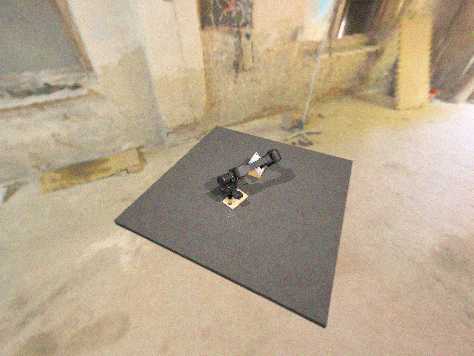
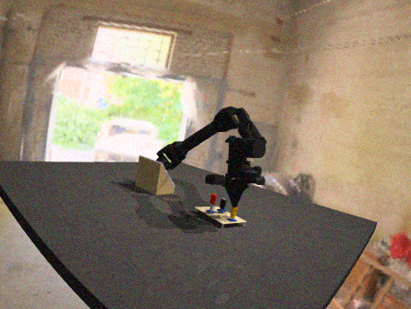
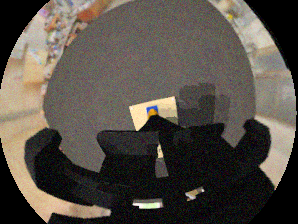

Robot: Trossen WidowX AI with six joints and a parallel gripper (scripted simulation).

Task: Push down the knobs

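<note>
Right now my gripper tip is 20 mm above the yellow knob. From my gripper tip the other things lie so: black knob 70 mm behind, 40 mm to the left, 10 mm below.
</note>
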